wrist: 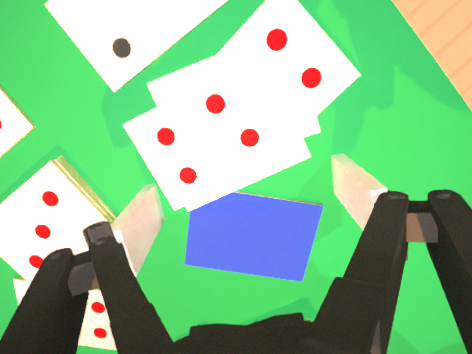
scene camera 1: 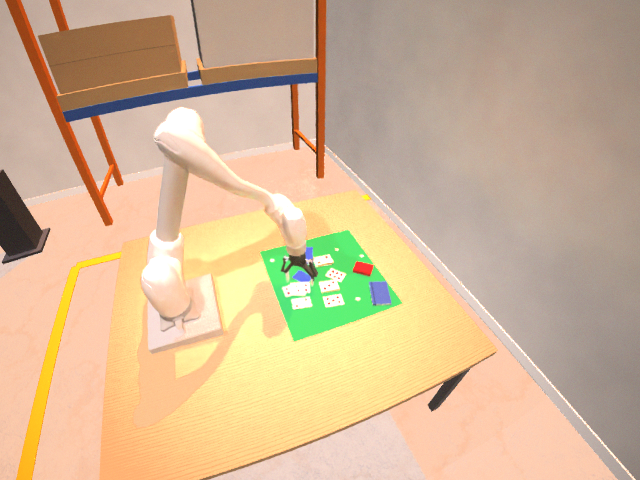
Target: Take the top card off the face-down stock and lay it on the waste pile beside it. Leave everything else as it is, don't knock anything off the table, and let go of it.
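Frame: origin at the arm's base, x ahead, y left, z up, level; metres.
Where they show: gripper, fingertip midpoint: [wrist: 244, 187] [scene camera 1: 300, 282]; arm's base at its link origin: [scene camera 1: 177, 309].
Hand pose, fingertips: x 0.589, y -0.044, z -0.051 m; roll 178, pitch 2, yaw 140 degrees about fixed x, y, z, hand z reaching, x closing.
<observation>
Things, the pixels of their top centre, and the offset from my fingertips. Level surfaces: height alone.
- blue-backed card at its top centre: [wrist: 250, 236] [scene camera 1: 302, 277] dx +0.025, dy +0.027, dz +0.003 m
- green mat at its surface level: dz +0.000 m
- blue face-down stack at its top centre: [scene camera 1: 305, 258] dx +0.090, dy +0.134, dz +0.015 m
- red box at its top centre: [scene camera 1: 363, 267] dx +0.324, dy -0.064, dz +0.020 m
- blue box at its top centre: [scene camera 1: 380, 292] dx +0.311, dy -0.236, dz +0.012 m
My gripper [scene camera 1: 299, 279] [wrist: 244, 187] is open and empty, its fingers spread over a blue-backed card [scene camera 1: 301, 276] [wrist: 250, 237]. That card lies face down on the green mat [scene camera 1: 310, 325] [wrist: 410, 135], partly covered by a fan of face-up cards [scene camera 1: 296, 289] [wrist: 220, 120]. In the scene view another blue face-down stack [scene camera 1: 309, 253], which looks like the stock, shows partly behind the gripper. A face-up pile [scene camera 1: 324, 259], apparently the waste pile, lies beside it. The gripper body hides that area in the wrist view.
More face-up cards [scene camera 1: 329, 285] [scene camera 1: 333, 300] [scene camera 1: 301, 303] [scene camera 1: 335, 274] lie on the mat. A face-up pile [wrist: 45, 215] is close to the left finger in the wrist view. A red box [scene camera 1: 362, 268], a blue box [scene camera 1: 379, 293] and small white pieces [scene camera 1: 357, 299] are on the mat's right part.
</observation>
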